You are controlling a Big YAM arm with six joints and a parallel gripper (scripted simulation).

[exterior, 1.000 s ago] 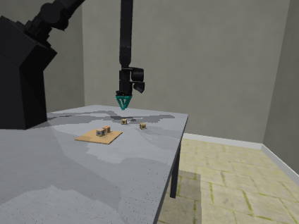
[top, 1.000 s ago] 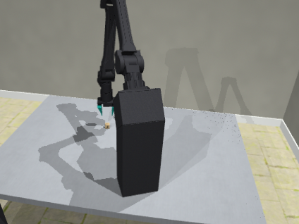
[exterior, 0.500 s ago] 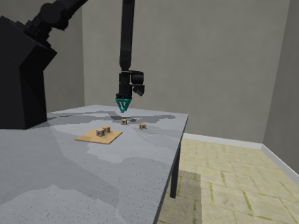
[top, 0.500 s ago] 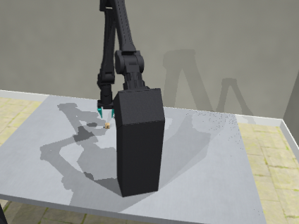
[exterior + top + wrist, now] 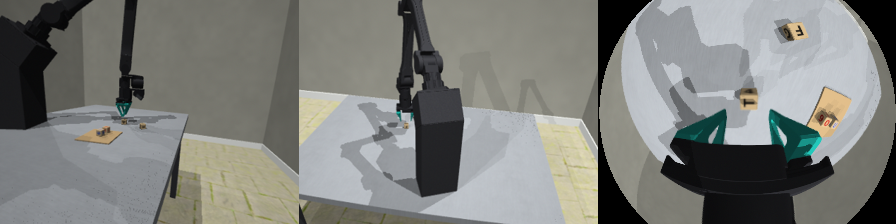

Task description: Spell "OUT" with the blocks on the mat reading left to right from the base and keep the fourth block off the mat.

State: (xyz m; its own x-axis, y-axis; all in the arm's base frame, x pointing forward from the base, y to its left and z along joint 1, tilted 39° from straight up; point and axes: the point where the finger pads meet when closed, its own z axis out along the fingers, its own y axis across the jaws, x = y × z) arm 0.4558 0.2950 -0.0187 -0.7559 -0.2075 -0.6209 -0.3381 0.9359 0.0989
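The tan mat is 4 cm ahead of my hand, 21 cm to the right of it and 5 cm below it.
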